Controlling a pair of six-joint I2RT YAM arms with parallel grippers.
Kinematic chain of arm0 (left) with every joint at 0, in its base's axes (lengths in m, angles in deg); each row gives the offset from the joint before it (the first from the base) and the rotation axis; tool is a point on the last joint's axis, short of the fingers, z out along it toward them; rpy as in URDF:
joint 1: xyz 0 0 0.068 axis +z
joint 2: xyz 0.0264 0.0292 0.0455 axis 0.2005 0.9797 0
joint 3: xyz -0.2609 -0.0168 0.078 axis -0.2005 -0.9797 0
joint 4: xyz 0.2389 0.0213 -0.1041 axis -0.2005 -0.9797 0
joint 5: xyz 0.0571 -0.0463 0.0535 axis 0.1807 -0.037 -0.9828
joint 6: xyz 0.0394 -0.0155 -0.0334 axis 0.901 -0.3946 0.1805
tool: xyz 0 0 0 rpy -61.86 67.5 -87.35
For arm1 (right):
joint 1: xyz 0 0 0.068 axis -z
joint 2: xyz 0.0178 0.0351 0.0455 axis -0.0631 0.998 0
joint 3: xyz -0.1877 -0.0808 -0.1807 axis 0.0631 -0.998 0
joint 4: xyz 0.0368 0.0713 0.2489 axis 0.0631 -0.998 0
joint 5: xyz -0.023 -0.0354 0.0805 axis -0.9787 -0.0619 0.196
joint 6: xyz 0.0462 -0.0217 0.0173 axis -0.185 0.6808 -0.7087
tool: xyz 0 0 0 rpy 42.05 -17.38 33.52
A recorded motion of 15 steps. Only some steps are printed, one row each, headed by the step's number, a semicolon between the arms.
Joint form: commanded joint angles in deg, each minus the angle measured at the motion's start. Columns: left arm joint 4, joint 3, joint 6, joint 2, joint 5, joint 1; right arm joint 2, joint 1, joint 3, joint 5, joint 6, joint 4.
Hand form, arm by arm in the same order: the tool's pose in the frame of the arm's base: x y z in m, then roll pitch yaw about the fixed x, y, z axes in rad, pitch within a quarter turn. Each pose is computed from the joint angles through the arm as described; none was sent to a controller.
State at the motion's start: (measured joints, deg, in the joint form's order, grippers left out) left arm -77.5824 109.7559 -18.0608 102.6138 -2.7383 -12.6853; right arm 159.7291 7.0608 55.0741 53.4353 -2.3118 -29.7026
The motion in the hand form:
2: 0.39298 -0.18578 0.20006 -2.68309 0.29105 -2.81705; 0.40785 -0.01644 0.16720 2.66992 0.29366 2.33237
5: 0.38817 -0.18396 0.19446 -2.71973 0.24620 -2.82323; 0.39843 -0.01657 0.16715 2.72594 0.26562 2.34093
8: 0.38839 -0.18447 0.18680 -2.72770 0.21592 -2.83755; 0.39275 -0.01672 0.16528 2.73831 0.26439 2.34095
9: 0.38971 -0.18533 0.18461 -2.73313 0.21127 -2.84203; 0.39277 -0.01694 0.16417 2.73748 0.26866 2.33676
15: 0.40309 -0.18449 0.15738 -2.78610 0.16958 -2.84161; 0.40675 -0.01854 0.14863 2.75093 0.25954 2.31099
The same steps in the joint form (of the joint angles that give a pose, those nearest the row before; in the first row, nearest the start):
2: -4.74 0.22 -1.20 -4.07 -0.72 -0.37; -4.29 -0.35 -2.71 -0.85 1.88 -5.58
5: -7.41 -0.13 -1.54 -3.87 -0.59 -0.40; -5.33 -0.37 -3.43 -2.06 2.07 -9.21
8: -8.04 -0.08 -1.22 -2.83 0.49 -0.36; -6.18 -0.34 -4.95 -2.54 2.13 -9.05
9: -8.33 0.38 -1.05 -2.23 0.52 -0.39; -6.14 -0.33 -5.22 -2.75 2.00 -8.52
15: -9.42 3.12 -0.63 3.26 -0.02 0.38; -1.80 -0.29 -2.67 -3.64 0.60 -7.47

